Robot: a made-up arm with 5 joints.
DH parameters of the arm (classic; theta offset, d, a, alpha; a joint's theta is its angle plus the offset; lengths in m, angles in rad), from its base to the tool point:
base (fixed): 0.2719 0 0.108 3.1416
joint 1: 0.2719 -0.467 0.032 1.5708
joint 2: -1.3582 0 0.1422 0
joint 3: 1.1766 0 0.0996 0
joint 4: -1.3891 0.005 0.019 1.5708
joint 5: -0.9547 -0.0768 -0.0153 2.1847
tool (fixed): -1.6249 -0.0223 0 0
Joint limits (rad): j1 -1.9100..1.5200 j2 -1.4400..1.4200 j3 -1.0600..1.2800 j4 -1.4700..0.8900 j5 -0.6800..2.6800
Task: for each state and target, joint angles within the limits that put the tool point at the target. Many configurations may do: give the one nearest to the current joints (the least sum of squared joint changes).
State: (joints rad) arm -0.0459 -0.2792 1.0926 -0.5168 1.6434
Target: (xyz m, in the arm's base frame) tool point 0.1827 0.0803 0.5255
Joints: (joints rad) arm -0.4713 -0.9181 1.2800 0.0921 1.6160
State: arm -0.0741 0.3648 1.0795 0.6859 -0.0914
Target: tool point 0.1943 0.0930 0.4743
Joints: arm -0.3569 -0.2543 1.1756 0.8900 0.0788
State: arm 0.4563 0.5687 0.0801 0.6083 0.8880
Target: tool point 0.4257 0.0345 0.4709
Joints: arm 0.0663 0.9862 -0.5955 0.1891 0.6681
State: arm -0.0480 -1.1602 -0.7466 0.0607 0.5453
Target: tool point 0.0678 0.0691 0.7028
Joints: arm 0.3088 -1.1877 -0.1245 0.4075 0.6261
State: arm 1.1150 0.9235 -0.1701 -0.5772 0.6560
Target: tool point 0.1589 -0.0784 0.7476
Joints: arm 1.3275 -0.0306 -0.6564 -0.7861 0.6031
